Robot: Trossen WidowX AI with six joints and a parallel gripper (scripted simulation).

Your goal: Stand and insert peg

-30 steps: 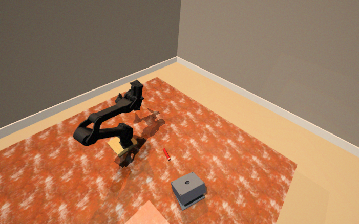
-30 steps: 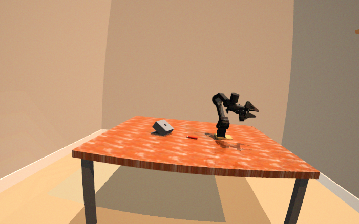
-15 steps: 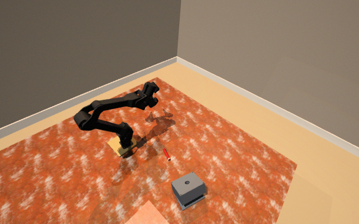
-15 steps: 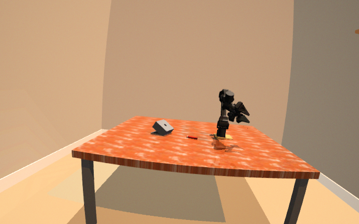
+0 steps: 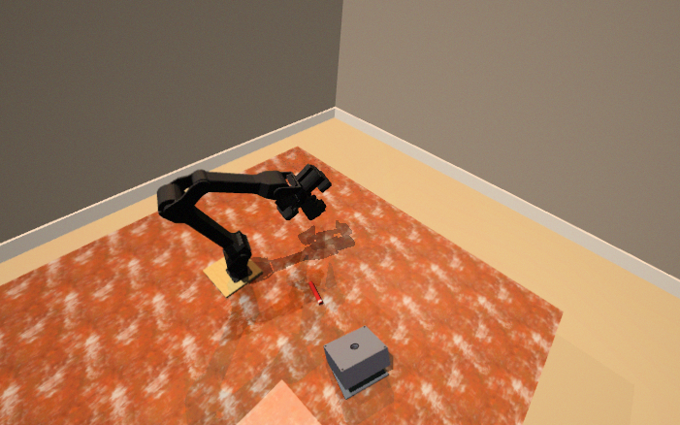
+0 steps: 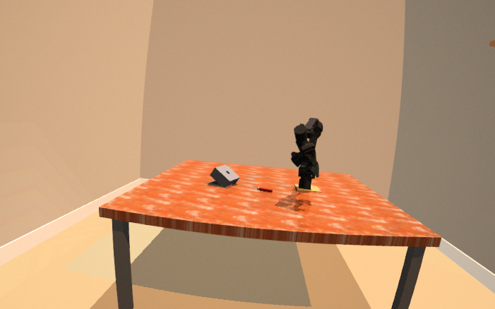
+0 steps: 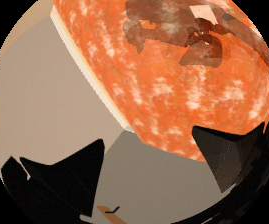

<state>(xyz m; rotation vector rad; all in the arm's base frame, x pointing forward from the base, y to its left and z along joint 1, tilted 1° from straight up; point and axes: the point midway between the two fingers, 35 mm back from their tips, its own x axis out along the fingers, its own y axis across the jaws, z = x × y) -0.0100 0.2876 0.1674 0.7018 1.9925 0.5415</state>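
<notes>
Right now my gripper tip is 260 mm short of the red peg, 170 mm to the left of it and 150 mm above it. Round my gripper tip: sloped panel: 460 mm ahead, 210 mm to the right, 110 mm below.
</notes>
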